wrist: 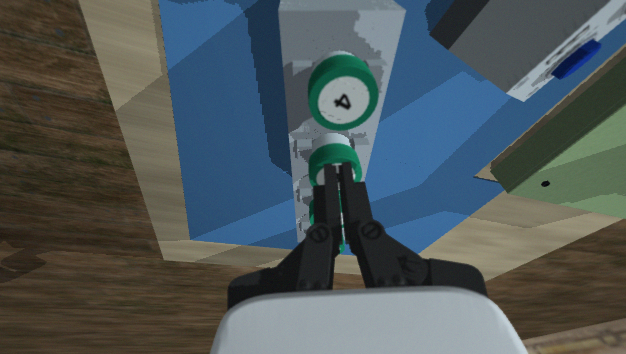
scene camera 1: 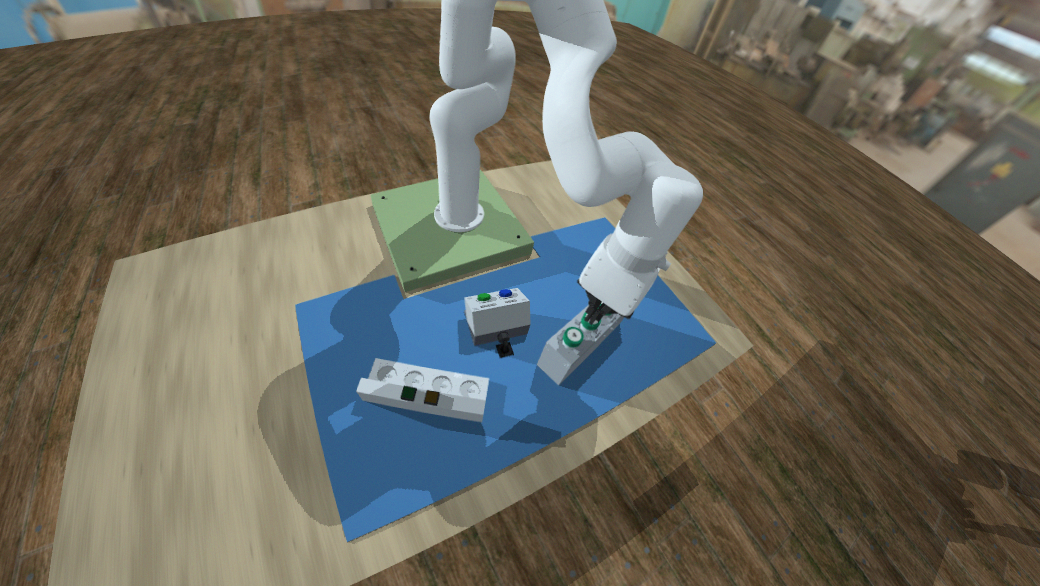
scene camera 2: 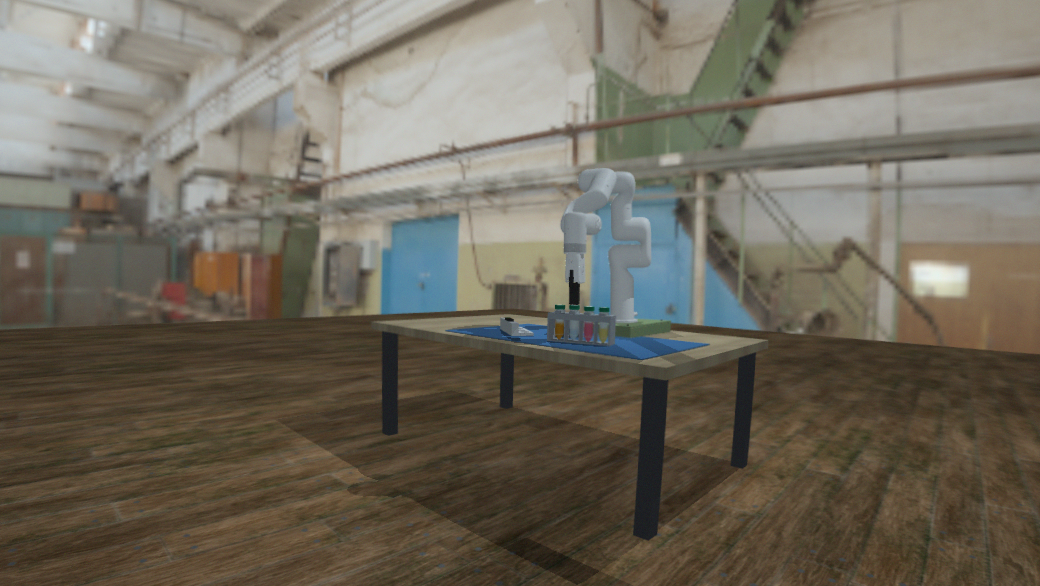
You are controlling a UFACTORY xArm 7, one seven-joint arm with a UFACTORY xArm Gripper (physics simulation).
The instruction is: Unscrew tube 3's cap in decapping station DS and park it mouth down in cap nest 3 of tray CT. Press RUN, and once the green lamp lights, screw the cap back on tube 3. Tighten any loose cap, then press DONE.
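Pixels of known places: gripper, fingertip midpoint: (wrist: pixel 337 178) (scene camera 1: pixel 591 317) (scene camera 2: pixel 574 304); arm's base, link origin: (scene camera 1: pixel 459 215) (scene camera 2: pixel 622 321).
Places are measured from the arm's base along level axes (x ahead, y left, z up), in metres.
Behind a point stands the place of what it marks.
The grey rack (scene camera 1: pixel 558 361) @(x 0.464, y -0.002, z 0.033 m) (scene camera 2: pixel 617 331) (wrist: pixel 320 30) @(x 0.465, y 0.007, z 0.057 m) holds tubes with green caps. The cap marked 4 (scene camera 1: pixel 573 336) @(x 0.450, y 0.024, z 0.083 m) (wrist: pixel 343 95) @(x 0.450, y 0.024, z 0.083 m) sits on the end tube. The neighbouring cap (scene camera 1: pixel 586 326) @(x 0.441, y 0.061, z 0.078 m) (scene camera 2: pixel 574 308) @(x 0.447, y 0.087, z 0.075 m) (wrist: pixel 317 161) @(x 0.449, y 0.068, z 0.082 m) is on its tube, its number covered by my fingers. My gripper (scene camera 1: pixel 592 317) @(x 0.433, y 0.075, z 0.087 m) (scene camera 2: pixel 574 302) @(x 0.433, y 0.075, z 0.087 m) (wrist: pixel 337 178) @(x 0.433, y 0.075, z 0.087 m) is shut and empty, its tips right at the top of this cap; contact cannot be told. The caps beyond are mostly hidden in the wrist view. The white tray (scene camera 1: pixel 465 409) @(x 0.465, y -0.183, z 0.006 m) (scene camera 2: pixel 508 328) @(x 0.453, y -0.206, z -0.018 m) has four empty nests. Its green square (scene camera 1: pixel 409 393) @(x 0.404, y -0.258, z 0.015 m) and amber square (scene camera 1: pixel 431 397) @(x 0.425, y -0.227, z 0.015 m) look dark.
A grey button box (scene camera 1: pixel 500 318) @(x 0.334, y -0.052, z 0.023 m) with a green button (scene camera 1: pixel 483 297) @(x 0.283, y -0.065, z 0.034 m) and a blue button (scene camera 1: pixel 505 293) @(x 0.291, y -0.020, z 0.034 m) (wrist: pixel 576 60) @(x 0.296, y -0.017, z 0.036 m) stands between rack and tray. A small black post (scene camera 1: pixel 504 345) @(x 0.373, y -0.058, z -0.016 m) stands before it. The green base plate (scene camera 1: pixel 436 254) @(x 0.106, y -0.099, z -0.004 m) (wrist: pixel 575 175) @(x 0.102, y 0.084, z 0.001 m) lies behind.
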